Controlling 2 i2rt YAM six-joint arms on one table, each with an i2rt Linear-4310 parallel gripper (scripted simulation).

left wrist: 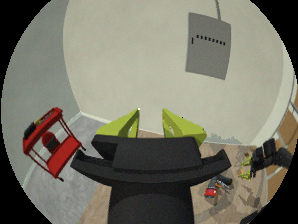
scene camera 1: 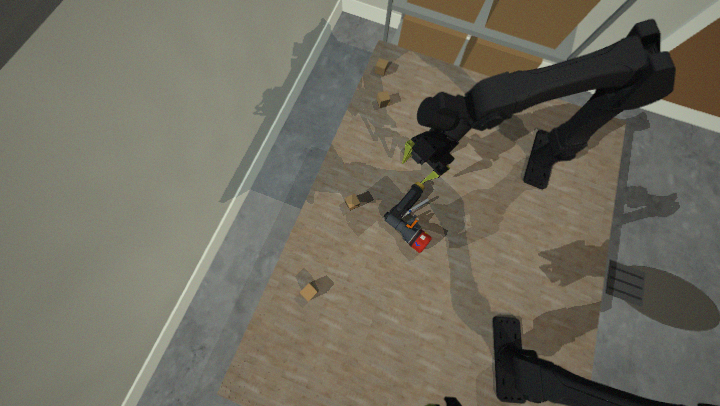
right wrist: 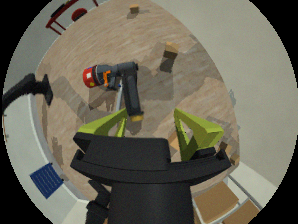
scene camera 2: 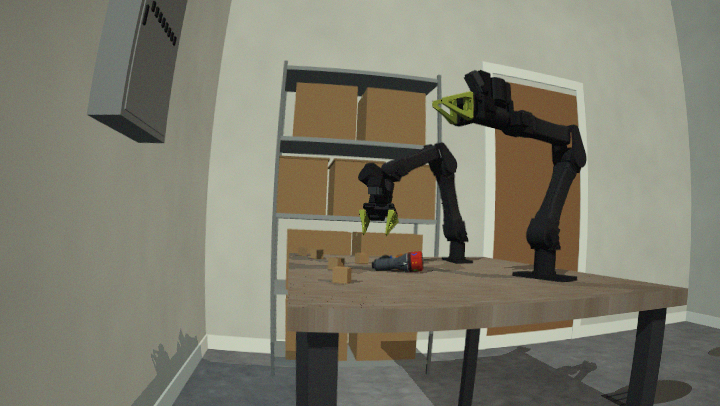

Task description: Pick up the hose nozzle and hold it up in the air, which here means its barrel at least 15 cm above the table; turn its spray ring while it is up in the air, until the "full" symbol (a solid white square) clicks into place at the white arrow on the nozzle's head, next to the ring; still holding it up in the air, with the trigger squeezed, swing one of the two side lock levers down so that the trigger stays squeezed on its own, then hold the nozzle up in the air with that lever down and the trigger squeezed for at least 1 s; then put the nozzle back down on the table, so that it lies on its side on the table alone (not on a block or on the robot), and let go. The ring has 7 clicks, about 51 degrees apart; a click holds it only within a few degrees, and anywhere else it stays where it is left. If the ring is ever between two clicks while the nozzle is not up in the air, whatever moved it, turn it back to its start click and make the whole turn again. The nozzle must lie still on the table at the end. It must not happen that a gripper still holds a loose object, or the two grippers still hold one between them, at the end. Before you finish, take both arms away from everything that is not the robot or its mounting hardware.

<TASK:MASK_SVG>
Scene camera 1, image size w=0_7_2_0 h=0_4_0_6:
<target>hose nozzle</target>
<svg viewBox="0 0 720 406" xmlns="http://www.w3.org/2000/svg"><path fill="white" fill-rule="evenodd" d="M416 182L411 186L411 189L390 212L387 211L384 217L388 224L401 232L403 240L418 253L421 253L428 247L432 237L418 228L419 218L416 218L416 215L406 223L402 220L402 218L410 215L410 213L429 201L429 199L426 199L411 208L421 197L425 189L420 182Z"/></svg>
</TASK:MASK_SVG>
